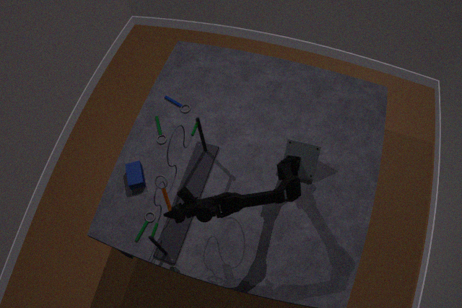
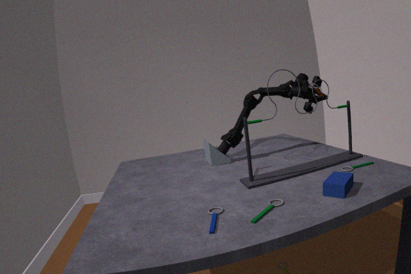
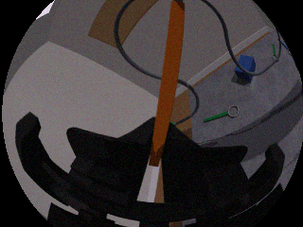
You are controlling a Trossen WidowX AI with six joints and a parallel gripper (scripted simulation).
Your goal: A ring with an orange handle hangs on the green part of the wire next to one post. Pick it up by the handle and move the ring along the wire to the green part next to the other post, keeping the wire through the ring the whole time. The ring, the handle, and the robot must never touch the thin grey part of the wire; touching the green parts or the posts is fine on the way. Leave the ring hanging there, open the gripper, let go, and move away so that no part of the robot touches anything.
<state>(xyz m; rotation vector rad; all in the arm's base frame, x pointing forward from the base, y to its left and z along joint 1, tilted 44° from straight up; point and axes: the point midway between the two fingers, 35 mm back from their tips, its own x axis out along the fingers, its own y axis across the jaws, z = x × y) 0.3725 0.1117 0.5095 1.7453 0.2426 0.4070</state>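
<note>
Now: the ring with orange handle 70 mm to the right of my gripper tip, 50 mm above it and 10 mm ahead of it. From my gripper tip the other things lie so: blue-handled ring: 690 mm to the right, 310 mm below, 210 mm ahead.
</note>
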